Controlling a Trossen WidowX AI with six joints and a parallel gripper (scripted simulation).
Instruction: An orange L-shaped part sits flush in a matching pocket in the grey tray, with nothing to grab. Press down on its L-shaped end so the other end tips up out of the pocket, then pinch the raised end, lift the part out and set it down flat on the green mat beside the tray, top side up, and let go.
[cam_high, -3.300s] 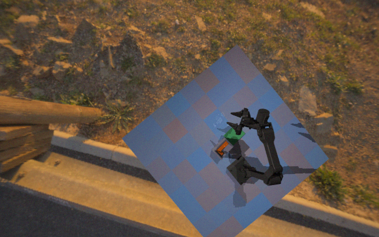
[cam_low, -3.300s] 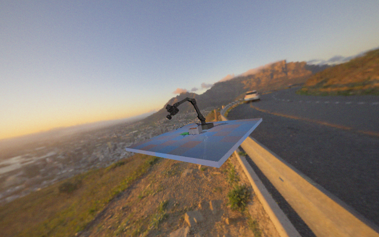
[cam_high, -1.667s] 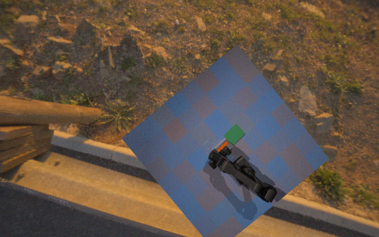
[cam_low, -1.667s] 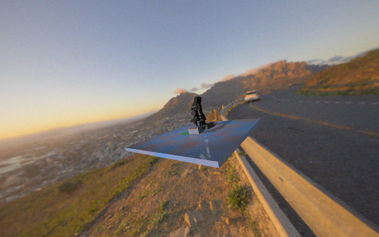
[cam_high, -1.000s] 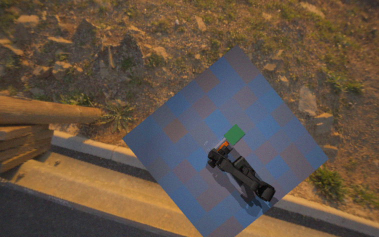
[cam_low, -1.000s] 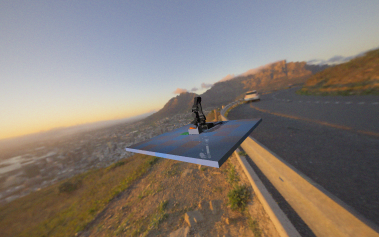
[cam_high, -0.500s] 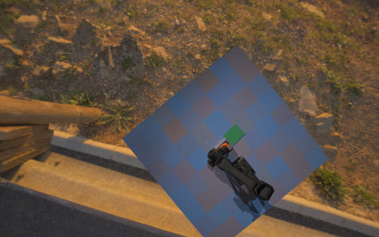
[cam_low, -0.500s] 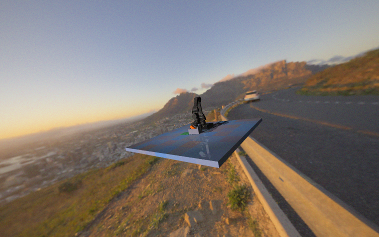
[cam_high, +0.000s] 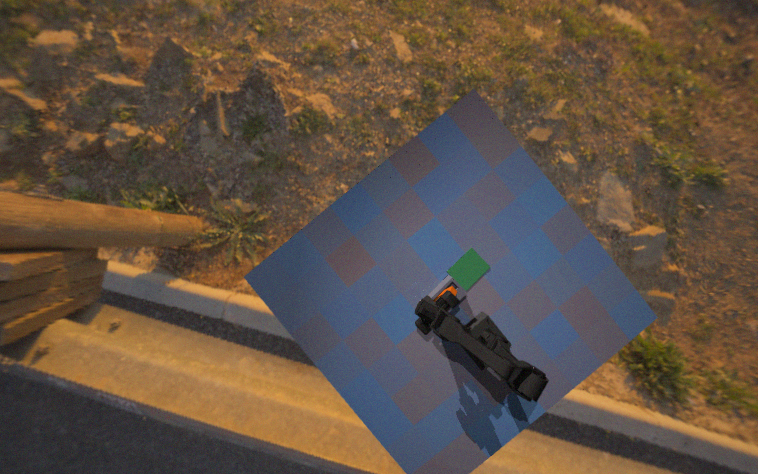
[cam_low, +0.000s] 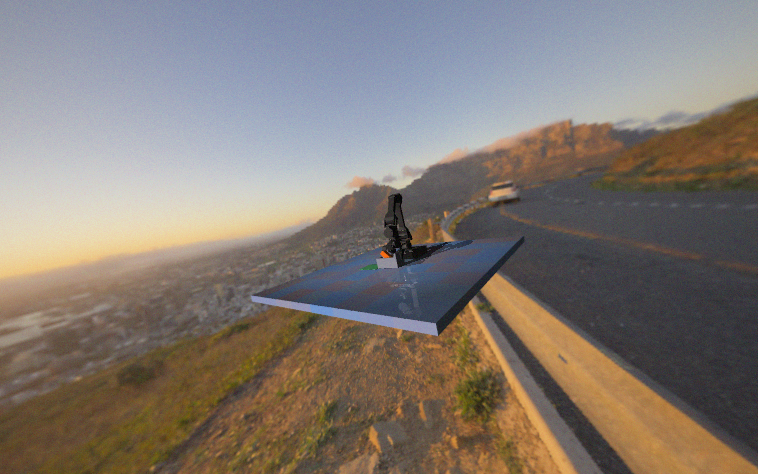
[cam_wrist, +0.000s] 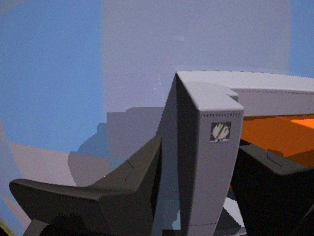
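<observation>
Now: the orange L-shaped part 60 mm to the right of my gripper tip and 10 mm above it. Round my gripper tip: green mat 220 mm to the right, 50 mm below.
</observation>
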